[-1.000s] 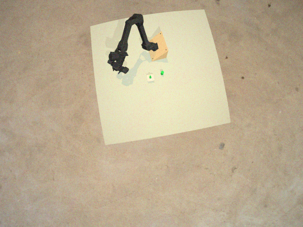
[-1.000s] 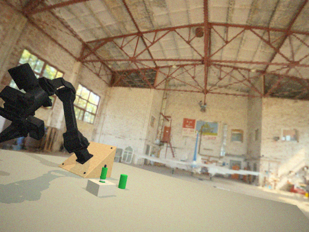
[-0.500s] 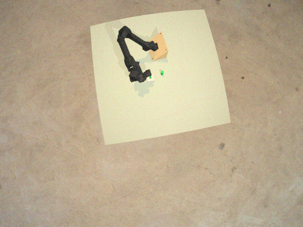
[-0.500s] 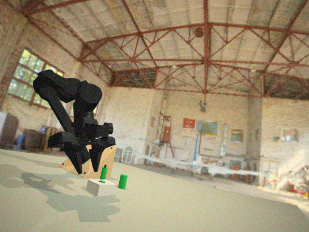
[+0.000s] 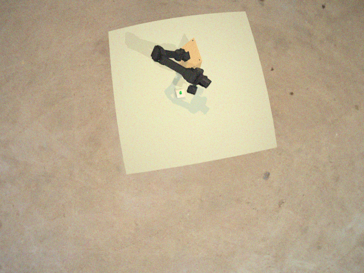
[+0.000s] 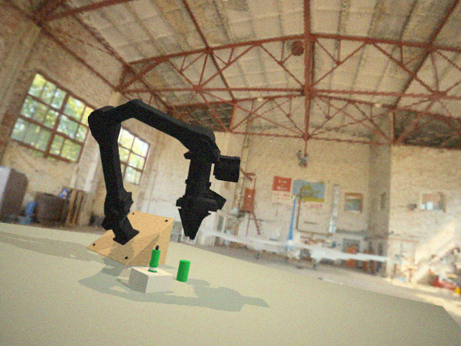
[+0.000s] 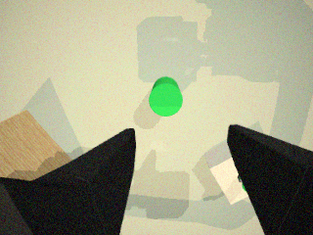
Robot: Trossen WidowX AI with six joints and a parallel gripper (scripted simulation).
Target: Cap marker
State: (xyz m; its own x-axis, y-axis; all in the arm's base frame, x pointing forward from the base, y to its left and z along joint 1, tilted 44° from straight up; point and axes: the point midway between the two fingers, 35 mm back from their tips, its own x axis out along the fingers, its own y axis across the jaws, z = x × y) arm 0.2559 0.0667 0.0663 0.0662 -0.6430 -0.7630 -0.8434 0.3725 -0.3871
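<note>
Right now my gripper tip is 80 mm above the green cap, 10 mm to the right of it and 10 mm past it. Round my gripper tip: white holder block: 110 mm to the right, 90 mm below, 20 mm ahead.
</note>
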